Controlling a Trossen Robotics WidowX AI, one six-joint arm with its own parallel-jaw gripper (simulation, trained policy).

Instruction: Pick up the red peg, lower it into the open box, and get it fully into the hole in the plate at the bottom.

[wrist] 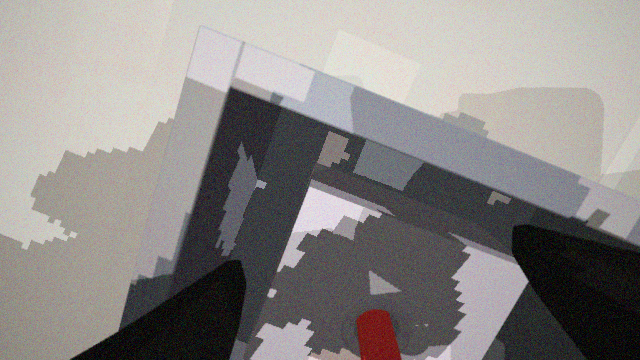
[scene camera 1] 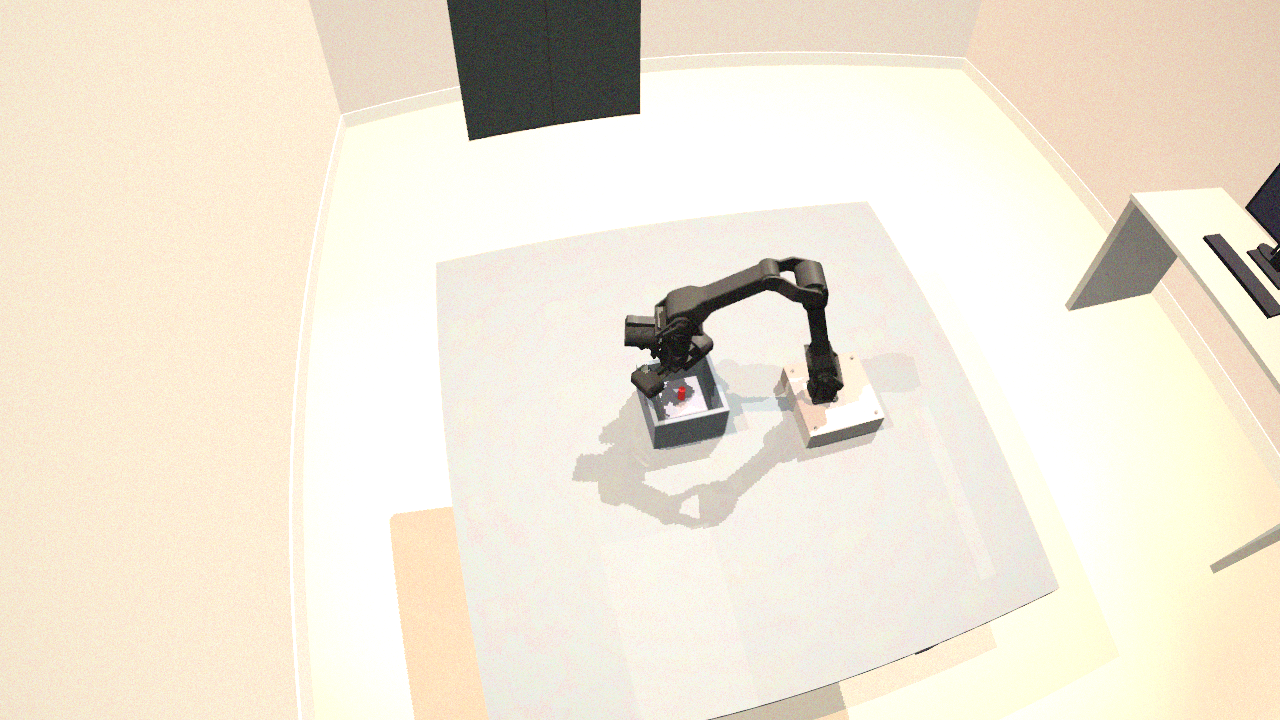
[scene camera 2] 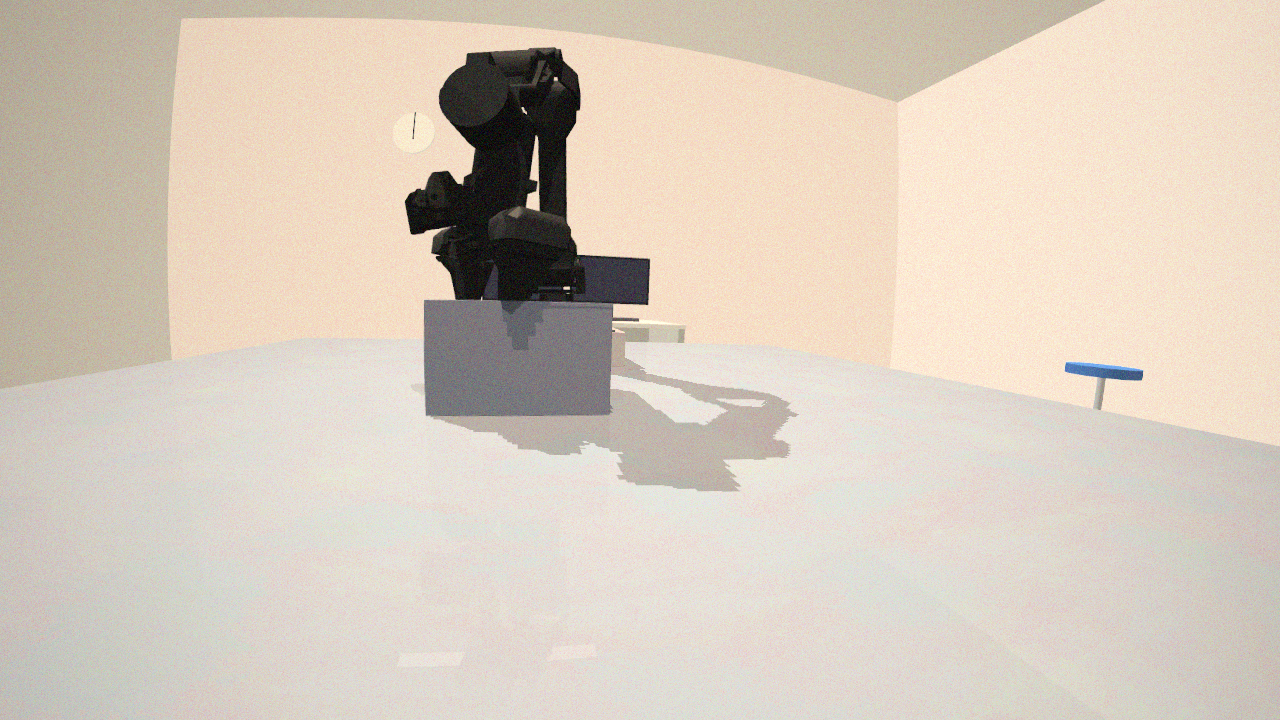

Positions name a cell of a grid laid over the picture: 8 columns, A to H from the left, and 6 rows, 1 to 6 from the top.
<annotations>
plate: wrist E5; scene camera 1 E4; not seen in scene camera 2 (hidden by a grey box)
</annotations>
